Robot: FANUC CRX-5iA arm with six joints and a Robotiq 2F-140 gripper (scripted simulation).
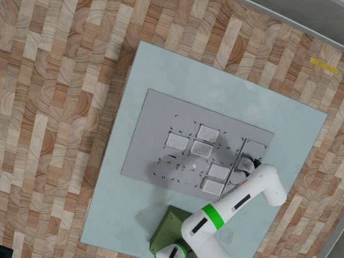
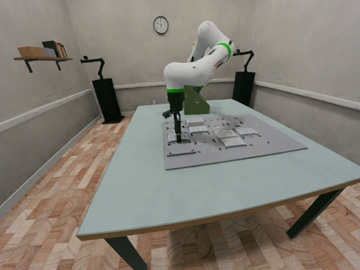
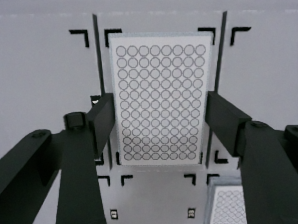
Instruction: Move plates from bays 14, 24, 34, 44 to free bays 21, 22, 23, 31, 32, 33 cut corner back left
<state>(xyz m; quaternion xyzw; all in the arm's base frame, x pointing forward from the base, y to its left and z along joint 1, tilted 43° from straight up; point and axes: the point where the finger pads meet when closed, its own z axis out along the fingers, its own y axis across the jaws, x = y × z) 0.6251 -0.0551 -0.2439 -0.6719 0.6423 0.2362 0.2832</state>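
My hand is 2 cm above the sealed 96-well plate. The rest, counted from my hand: small white patch 14 cm behind, 32 cm to the left, 4 cm below; sealed deep-well block 22 cm behind, 15 cm to the left, 2 cm below; small white round thing 11 cm behind, 24 cm to the left, 4 cm below.
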